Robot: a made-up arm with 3 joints. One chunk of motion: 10 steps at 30 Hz.
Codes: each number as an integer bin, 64 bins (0 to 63) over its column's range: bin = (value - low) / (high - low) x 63, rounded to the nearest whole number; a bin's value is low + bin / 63 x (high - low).
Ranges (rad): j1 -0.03..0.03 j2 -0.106..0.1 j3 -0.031..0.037
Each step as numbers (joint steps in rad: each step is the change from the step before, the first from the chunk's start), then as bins.
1 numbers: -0.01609 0.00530 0.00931
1 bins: 15 34 37
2 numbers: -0.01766 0.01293 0.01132
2 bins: 13 36 39
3 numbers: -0.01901 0.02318 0.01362
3 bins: 12 40 41
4 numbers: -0.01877 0.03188 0.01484
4 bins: 12 42 42
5 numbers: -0.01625 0.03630 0.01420
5 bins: 14 44 42
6 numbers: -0.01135 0.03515 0.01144
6 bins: 20 43 39
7 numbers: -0.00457 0.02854 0.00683
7 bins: 27 41 35
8 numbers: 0.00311 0.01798 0.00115
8 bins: 35 38 30
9 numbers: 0.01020 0.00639 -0.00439
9 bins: 42 34 25
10 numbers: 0.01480 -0.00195 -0.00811
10 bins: 47 32 21
